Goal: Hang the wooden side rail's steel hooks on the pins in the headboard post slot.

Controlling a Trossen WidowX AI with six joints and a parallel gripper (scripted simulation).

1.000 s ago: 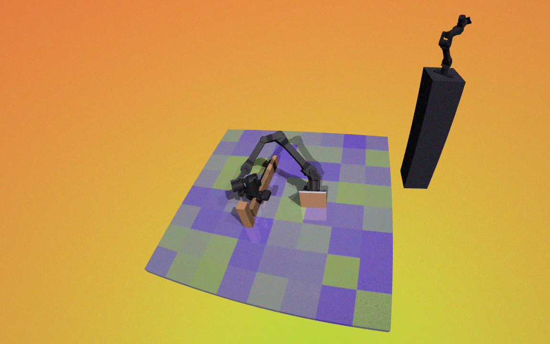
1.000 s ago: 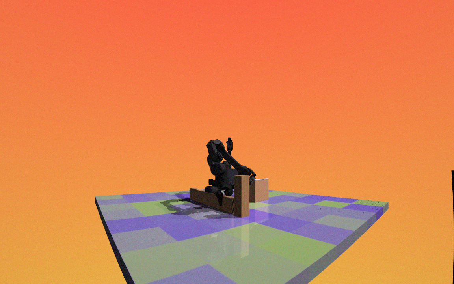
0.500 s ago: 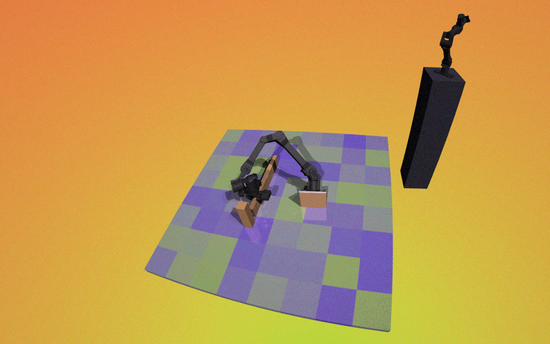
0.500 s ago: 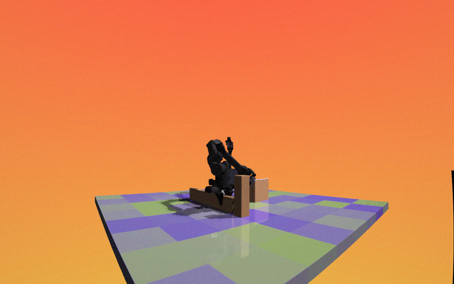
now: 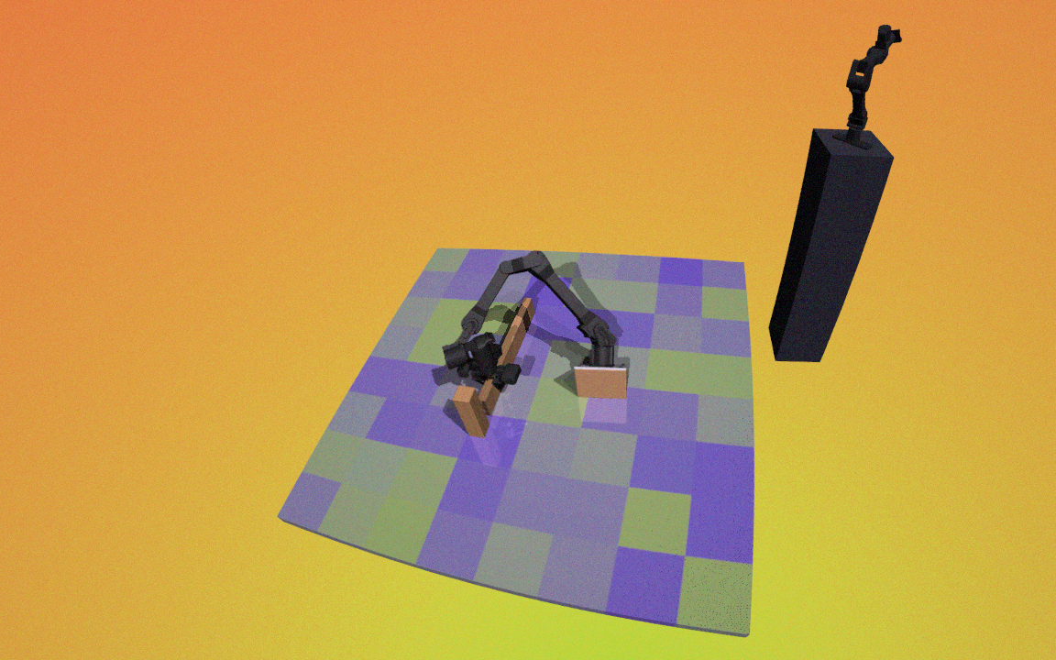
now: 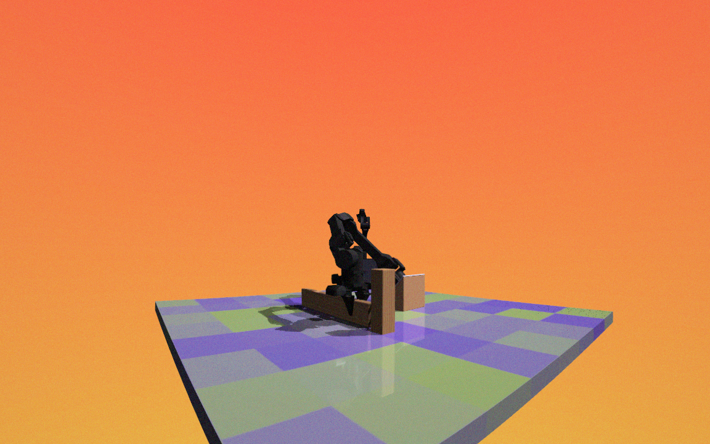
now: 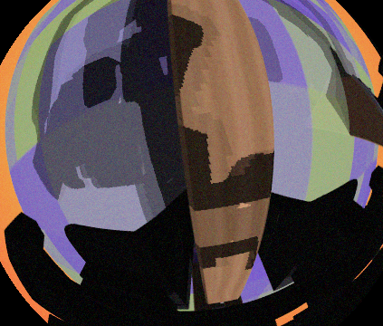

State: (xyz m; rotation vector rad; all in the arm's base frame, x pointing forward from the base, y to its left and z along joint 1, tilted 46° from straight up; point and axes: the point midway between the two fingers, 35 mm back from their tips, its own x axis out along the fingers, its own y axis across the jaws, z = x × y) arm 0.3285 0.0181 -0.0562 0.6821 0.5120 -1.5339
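Right now my gripper tip is 2 cm short of the wooden headboard post, 14 cm to the right of it and 6 cm below it.
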